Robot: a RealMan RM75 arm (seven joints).
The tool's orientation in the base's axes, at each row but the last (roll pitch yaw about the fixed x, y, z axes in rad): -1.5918, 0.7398, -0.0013; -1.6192, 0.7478, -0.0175; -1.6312, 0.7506, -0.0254; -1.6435, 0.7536, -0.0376; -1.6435, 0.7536, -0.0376
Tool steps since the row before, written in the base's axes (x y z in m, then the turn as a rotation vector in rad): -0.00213, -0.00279, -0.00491, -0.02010, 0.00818, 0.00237; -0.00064, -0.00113, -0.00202, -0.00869, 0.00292, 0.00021; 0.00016, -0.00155, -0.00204, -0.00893, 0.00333, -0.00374; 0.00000, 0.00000, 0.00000, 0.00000, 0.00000, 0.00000; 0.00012, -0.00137, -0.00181, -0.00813, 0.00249, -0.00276
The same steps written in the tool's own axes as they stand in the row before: 0.00174, 0.00512, -0.00269, -0.01645, 0.01163, 0.00840; 0.00092, 0.00196, -0.00105, -0.00655, 0.00565, 0.00304; 0.00154, 0.00145, -0.00146, -0.00404, 0.00868, 0.00363; 0.00000, 0.00000, 0.00000, 0.00000, 0.00000, 0.00000; 0.00136, 0.00130, -0.00127, -0.00410, 0.00746, 0.00273
